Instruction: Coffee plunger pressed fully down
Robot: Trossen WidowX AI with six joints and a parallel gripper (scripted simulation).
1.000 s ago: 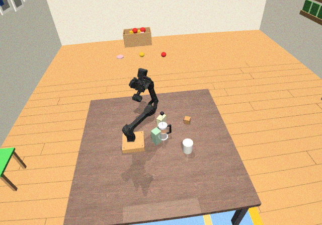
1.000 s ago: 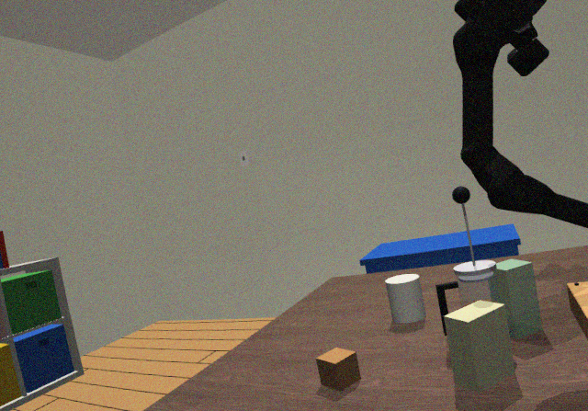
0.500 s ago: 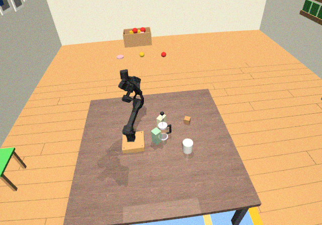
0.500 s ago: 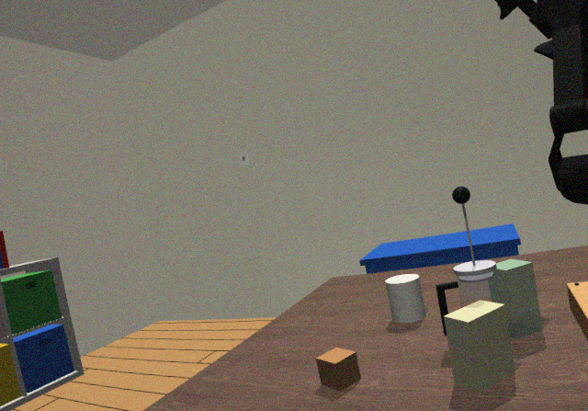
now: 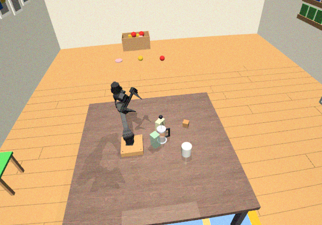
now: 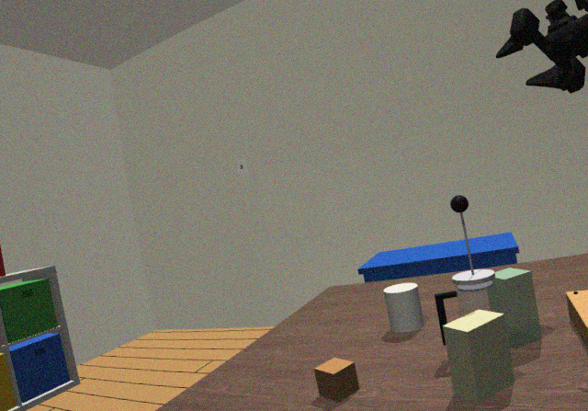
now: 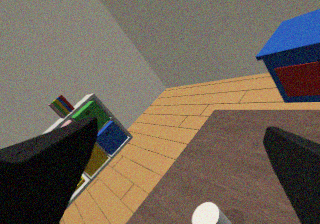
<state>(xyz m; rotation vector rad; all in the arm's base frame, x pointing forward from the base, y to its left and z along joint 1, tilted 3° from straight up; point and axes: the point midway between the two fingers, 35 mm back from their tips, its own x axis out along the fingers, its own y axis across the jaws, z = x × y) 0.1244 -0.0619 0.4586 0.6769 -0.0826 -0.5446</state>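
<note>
My gripper tip is 37 cm above the coffee press, 15 cm short of it and 14 cm to the right of it. Also, from my gripper tip: pale green box: 45 cm below, 9 cm to the left, 8 cm ahead; small orange cube: 49 cm below, 35 cm ahead, 32 cm to the left; pale yellow box: 46 cm below, 27 cm to the left, 11 cm ahead.
</note>
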